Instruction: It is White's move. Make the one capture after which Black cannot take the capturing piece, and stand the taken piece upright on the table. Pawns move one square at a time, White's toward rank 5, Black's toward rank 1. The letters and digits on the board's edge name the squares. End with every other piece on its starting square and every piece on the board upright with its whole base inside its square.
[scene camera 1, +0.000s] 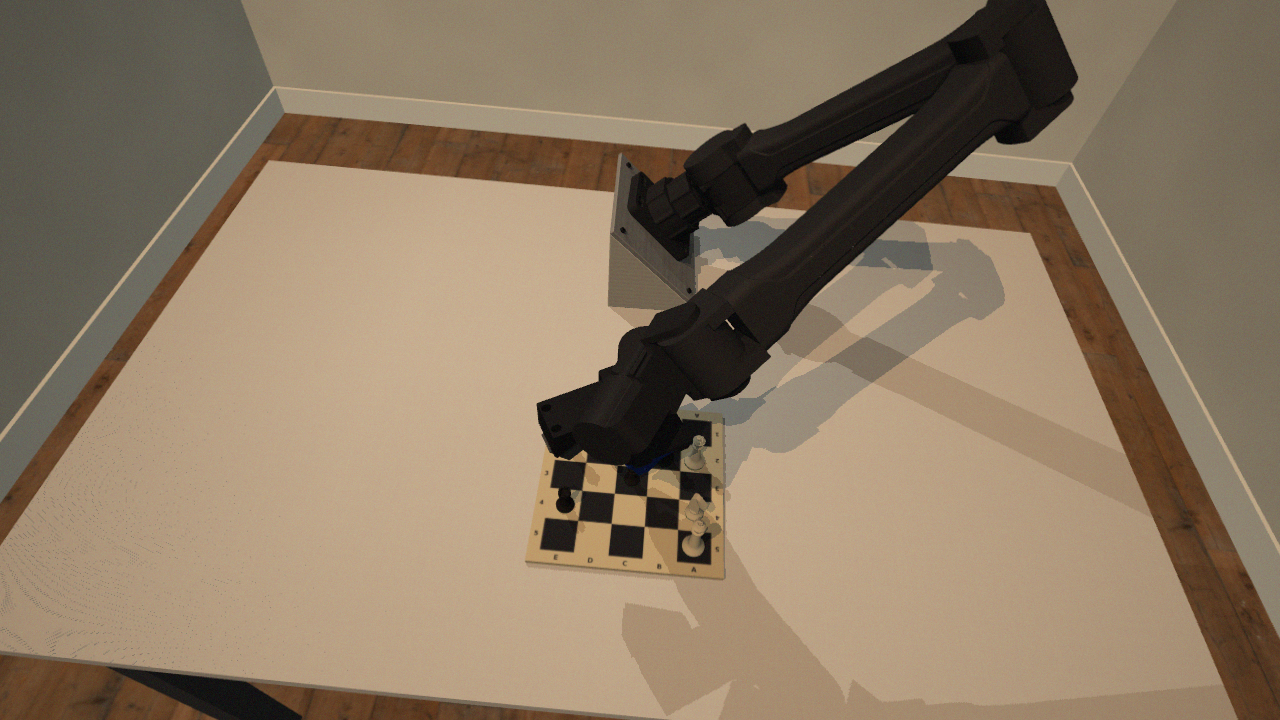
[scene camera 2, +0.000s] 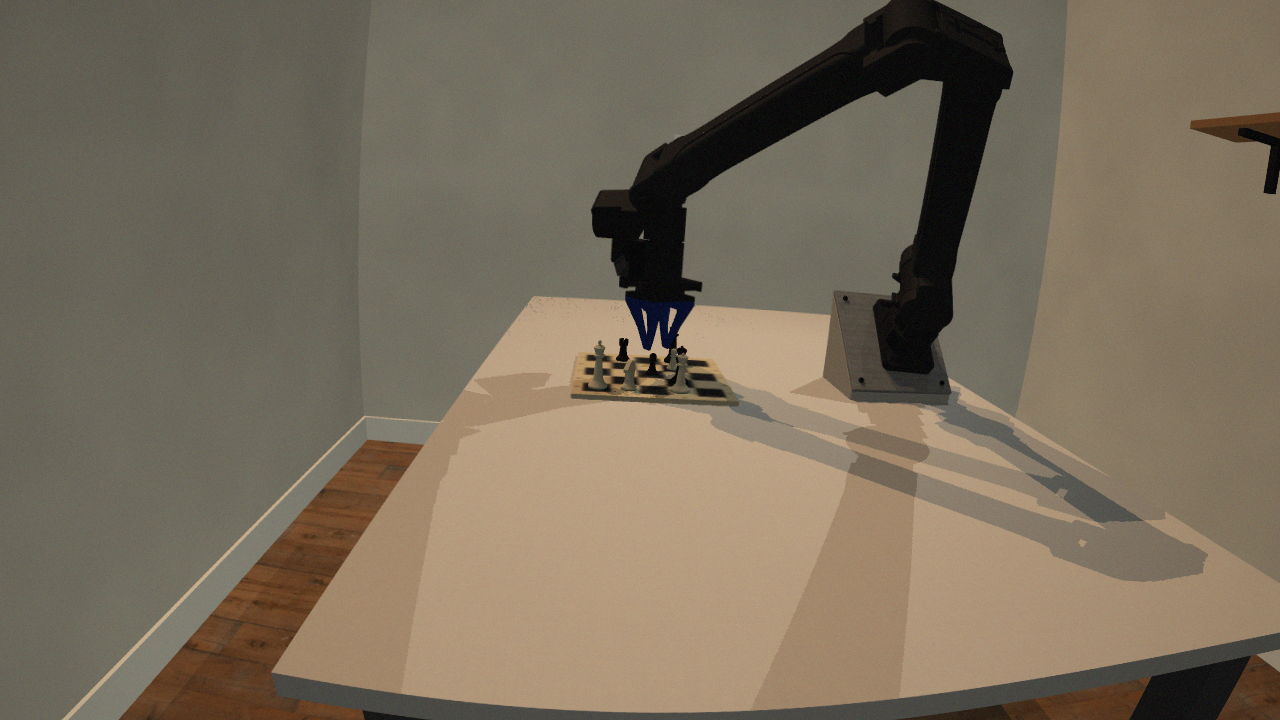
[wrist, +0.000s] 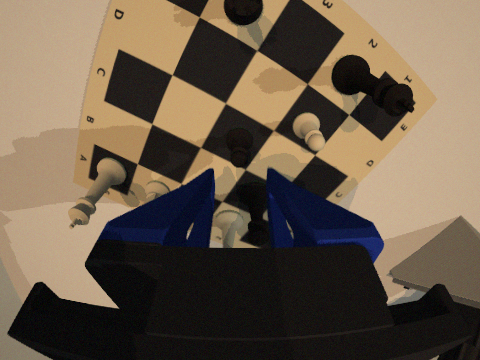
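In scene camera 1 I can see my gripper (scene camera 1: 636, 460). Scene camera 2 shows me the gripper (scene camera 2: 656, 348) too. The wrist view gives me a black pawn (wrist: 239, 140) and a white pawn (wrist: 305, 125), and there I also see my gripper (wrist: 240, 177).
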